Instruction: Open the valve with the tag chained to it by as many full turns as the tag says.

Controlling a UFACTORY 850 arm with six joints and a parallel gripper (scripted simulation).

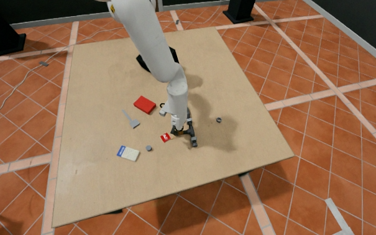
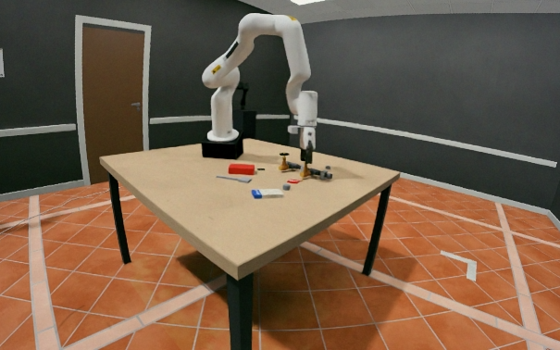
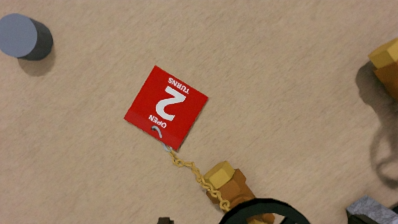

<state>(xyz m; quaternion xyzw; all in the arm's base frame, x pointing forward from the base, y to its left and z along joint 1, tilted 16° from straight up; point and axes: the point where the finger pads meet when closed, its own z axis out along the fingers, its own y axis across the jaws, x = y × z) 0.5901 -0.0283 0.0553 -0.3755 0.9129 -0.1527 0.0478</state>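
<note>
My hand is 8 cm to the left of the red tag and 9 cm above it. The rest, counted from my hand: blue card 1 cm ahead, 31 cm to the right, 8 cm below; then red block 27 cm behind, 14 cm to the right, 8 cm below; then grey scraper 20 cm behind, 25 cm to the right, 8 cm below.
</note>
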